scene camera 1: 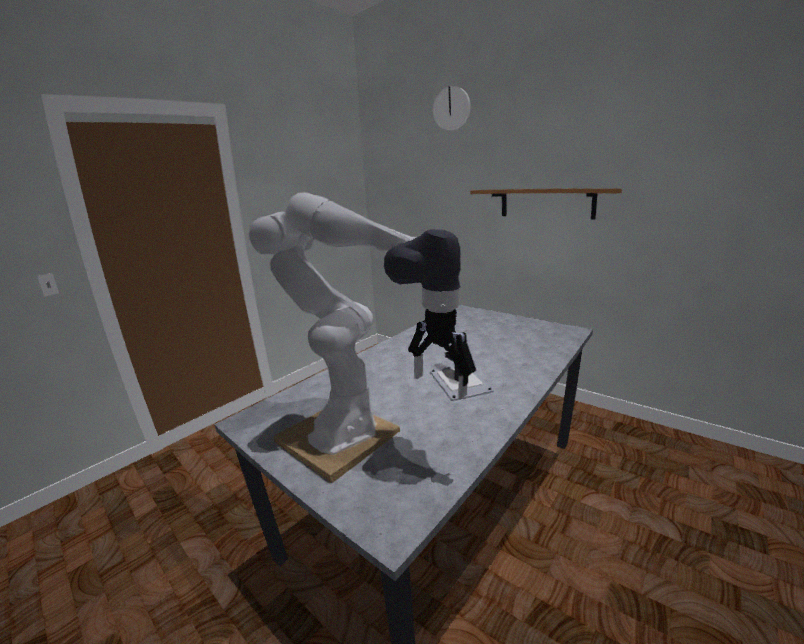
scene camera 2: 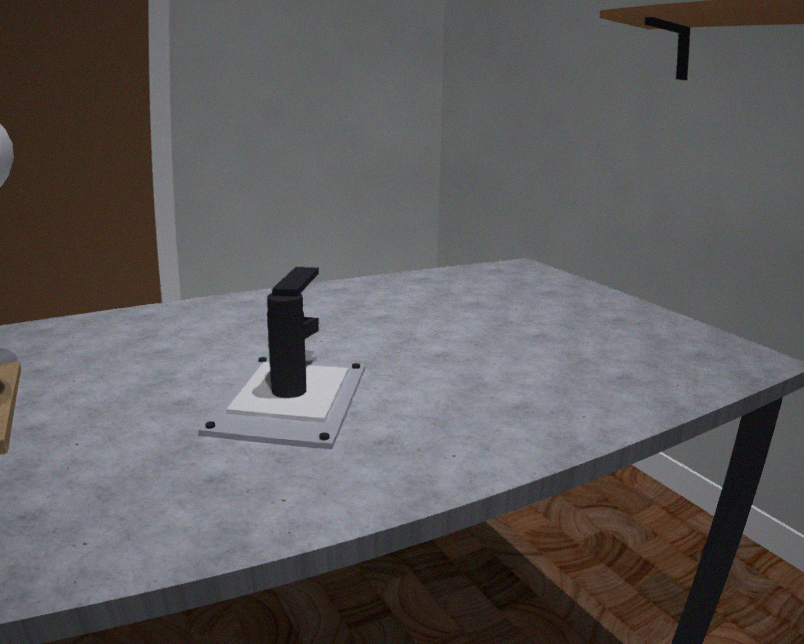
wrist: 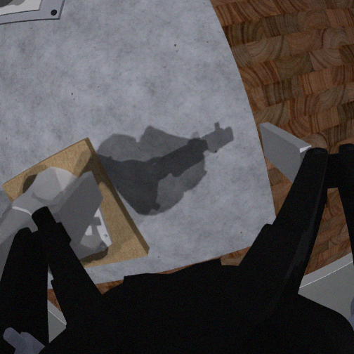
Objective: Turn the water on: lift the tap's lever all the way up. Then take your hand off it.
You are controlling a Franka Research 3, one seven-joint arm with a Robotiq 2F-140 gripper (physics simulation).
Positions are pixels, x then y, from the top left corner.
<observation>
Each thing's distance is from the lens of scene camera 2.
black tap lever [scene camera 2: 286,301]: 0.79 m
grey base plate [scene camera 2: 220,424]: 0.80 m
</observation>
